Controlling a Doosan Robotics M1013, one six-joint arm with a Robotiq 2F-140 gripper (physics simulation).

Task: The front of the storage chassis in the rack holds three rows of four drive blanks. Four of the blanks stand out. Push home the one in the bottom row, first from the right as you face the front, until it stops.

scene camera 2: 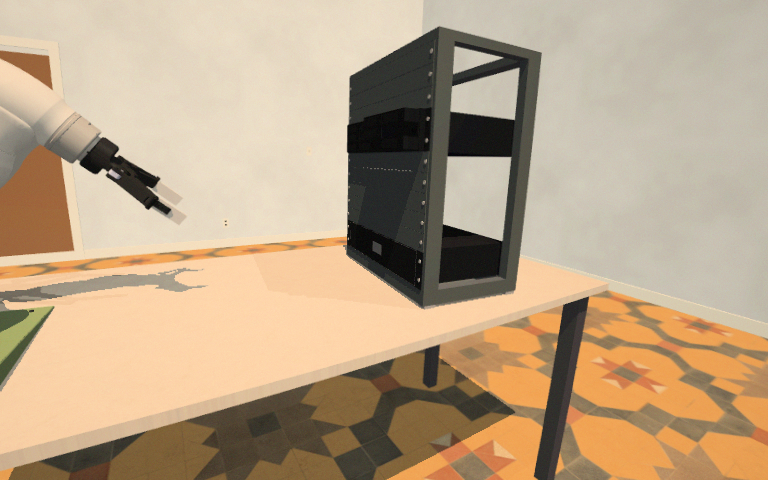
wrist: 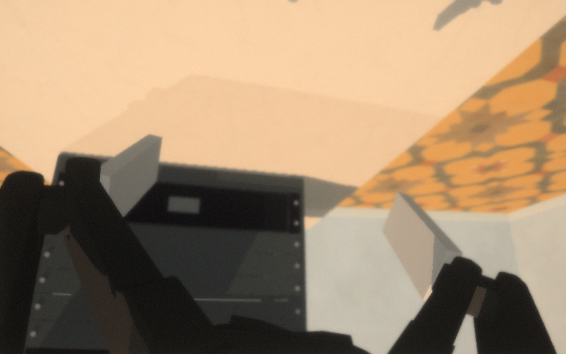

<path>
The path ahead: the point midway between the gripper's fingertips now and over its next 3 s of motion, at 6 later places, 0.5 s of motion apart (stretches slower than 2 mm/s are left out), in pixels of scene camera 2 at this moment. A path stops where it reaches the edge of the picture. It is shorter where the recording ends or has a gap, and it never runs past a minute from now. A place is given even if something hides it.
The gripper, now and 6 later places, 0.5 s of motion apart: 181, 210; 190, 183; 197, 158; 207, 131; 225, 112; 242, 133; 251, 145
</path>
